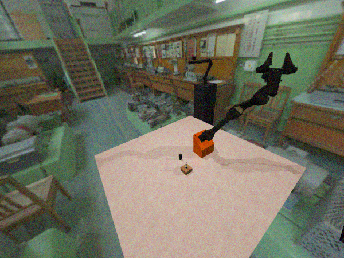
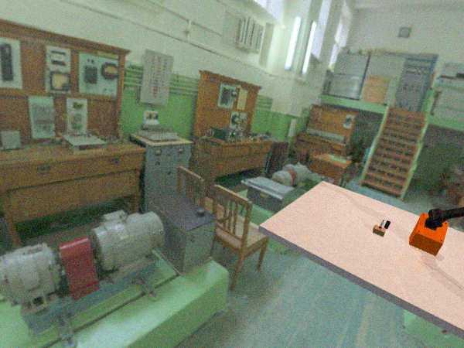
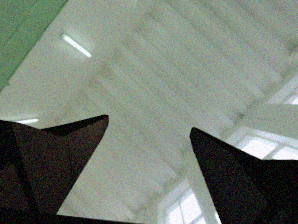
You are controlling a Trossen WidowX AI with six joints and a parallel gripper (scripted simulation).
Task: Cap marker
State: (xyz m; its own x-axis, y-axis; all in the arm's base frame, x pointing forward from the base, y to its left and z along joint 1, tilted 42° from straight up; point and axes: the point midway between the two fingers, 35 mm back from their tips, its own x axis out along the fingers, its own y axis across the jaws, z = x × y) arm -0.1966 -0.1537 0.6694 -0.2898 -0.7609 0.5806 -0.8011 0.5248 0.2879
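My gripper tip is 40 cm short of the dark marker cap, 38 cm to the left of it and 76 cm above it.
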